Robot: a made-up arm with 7 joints. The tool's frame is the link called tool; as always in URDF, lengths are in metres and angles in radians.
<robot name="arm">
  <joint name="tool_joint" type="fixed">
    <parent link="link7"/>
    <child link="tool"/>
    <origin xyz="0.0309 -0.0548 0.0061" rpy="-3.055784 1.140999 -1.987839"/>
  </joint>
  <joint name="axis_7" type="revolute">
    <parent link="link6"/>
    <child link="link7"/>
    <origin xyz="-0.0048 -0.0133 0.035" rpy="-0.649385 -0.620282 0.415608"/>
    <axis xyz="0 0 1"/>
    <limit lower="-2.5" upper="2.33"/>
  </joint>
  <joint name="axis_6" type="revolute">
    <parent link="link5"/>
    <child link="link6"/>
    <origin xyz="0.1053 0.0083 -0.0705" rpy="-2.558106 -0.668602 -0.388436"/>
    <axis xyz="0 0 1"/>
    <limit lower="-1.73" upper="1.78"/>
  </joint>
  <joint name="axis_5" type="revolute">
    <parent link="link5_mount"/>
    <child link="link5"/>
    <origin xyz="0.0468 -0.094 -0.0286" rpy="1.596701 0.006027 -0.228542"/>
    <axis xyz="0 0 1"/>
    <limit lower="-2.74" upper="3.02"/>
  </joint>
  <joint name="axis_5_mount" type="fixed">
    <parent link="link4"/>
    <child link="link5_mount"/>
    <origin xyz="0.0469 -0.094 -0.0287" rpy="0 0 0"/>
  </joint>
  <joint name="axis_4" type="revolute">
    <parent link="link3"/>
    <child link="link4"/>
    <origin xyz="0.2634 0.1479 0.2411" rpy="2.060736 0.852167 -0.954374"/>
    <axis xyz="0 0 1"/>
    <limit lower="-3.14" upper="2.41"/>
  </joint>
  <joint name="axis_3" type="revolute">
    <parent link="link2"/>
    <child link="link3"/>
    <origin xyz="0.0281 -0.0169 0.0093" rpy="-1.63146 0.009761 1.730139"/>
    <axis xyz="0 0 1"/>
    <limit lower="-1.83" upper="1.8"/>
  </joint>
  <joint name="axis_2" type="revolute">
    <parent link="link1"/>
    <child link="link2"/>
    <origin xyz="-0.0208 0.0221 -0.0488" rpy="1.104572 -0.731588 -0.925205"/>
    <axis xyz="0 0 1"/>
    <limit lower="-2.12" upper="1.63"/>
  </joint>
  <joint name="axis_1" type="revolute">
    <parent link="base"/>
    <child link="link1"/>
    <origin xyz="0.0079 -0.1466 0.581" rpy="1.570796 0 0"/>
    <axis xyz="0 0 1"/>
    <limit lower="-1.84" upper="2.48"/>
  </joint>
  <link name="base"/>
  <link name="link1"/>
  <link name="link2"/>
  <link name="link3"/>
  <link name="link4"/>
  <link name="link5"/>
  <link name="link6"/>
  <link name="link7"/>
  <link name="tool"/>
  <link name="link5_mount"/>
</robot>
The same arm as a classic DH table. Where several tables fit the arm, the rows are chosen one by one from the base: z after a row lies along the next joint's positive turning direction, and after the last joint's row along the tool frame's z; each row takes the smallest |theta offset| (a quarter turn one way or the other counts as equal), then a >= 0, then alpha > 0; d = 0 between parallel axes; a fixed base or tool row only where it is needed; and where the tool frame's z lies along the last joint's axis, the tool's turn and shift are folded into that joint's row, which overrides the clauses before.
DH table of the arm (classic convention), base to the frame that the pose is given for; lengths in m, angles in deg. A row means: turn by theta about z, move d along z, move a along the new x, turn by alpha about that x. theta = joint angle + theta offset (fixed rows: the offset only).
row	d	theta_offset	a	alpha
base (fixed)	0.5810	0.00	0.0079	90.00
axis_1	0.0933	-71.59	-0.0275	70.46
axis_2	0.0213	-35.69	0.0212	93.48
axis_3	0.1213	-75.99	0.0826	-108.05
axis_4	-0.3587	-65.44	-0.1339	-91.48
axis_5	0.1774	-65.80	-0.0362	130.91
axis_6	0.1682	6.14	0.0140	49.60
axis_7	-0.0117	-79.05	-0.0538	114.53
tool (fixed)	-0.0359	-92.25	0.0000	0.00
Joint limits (deg, base to tool): -105.42..142.09 -121.47..93.39 -104.85..103.13 -179.91..138.08 -156.99..173.03 -99.12..101.99 -143.24..133.50

